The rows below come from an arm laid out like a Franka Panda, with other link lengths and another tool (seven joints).
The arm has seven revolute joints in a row. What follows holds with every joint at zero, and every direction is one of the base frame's.
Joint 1 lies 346.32 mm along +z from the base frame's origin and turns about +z.
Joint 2 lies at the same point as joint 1 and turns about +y.
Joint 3 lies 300.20 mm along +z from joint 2 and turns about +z.
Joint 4 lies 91.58 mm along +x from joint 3 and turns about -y.
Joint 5 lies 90.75 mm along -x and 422.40 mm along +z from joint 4 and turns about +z.
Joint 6 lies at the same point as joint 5 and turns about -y.
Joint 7 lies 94.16 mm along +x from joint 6 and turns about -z.
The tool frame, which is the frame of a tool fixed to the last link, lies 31.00 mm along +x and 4.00 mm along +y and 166.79 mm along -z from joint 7; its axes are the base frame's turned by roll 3.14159, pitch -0.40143 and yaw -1.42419 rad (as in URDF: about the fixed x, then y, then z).
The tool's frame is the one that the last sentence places.
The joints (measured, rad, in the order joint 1, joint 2, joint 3, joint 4, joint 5, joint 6, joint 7), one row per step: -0.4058 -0.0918 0.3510 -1.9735 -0.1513 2.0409 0.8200; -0.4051 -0.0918 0.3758 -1.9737 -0.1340 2.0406 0.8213; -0.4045 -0.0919 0.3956 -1.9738 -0.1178 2.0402 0.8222; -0.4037 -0.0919 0.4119 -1.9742 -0.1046 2.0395 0.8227; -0.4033 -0.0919 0.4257 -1.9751 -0.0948 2.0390 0.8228; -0.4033 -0.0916 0.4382 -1.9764 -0.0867 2.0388 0.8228; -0.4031 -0.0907 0.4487 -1.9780 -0.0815 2.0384 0.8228; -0.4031 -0.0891 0.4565 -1.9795 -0.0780 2.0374 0.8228; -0.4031 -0.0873 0.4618 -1.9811 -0.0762 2.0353 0.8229; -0.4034 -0.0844 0.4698 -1.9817 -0.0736 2.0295 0.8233; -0.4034 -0.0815 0.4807 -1.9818 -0.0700 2.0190 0.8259; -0.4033 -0.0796 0.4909 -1.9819 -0.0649 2.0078 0.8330; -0.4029 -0.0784 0.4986 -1.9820 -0.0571 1.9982 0.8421; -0.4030 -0.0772 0.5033 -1.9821 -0.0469 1.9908 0.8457
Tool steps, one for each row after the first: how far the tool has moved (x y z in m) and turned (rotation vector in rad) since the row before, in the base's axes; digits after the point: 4 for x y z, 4 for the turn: 0.0013 0.0179 -0.0012 0.0145 0.0003 0.0187; 0.0007 0.0146 -0.0010 0.0138 0.0005 0.0143; 0.0002 0.0122 -0.0011 0.0112 0.0014 0.0123; -0.0001 0.0100 -0.0012 0.0081 0.0019 0.0109; -0.0002 0.0088 -0.0015 0.0067 0.0023 0.0098; -0.0003 0.0073 -0.0019 0.0043 0.0033 0.0089; -0.0003 0.0052 -0.0022 0.0032 0.0043 0.0065; -0.0005 0.0034 -0.0024 0.0017 0.0056 0.0043; -0.0008 0.0049 -0.0031 0.0025 0.0094 0.0058; -0.0016 0.0068 -0.0035 0.0030 0.0135 0.0060; -0.0020 0.0065 -0.0030 0.0044 0.0129 0.0004; -0.0019 0.0054 -0.0024 0.0071 0.0107 -0.0045; -0.0015 0.0036 -0.0021 0.0092 0.0092 -0.0031
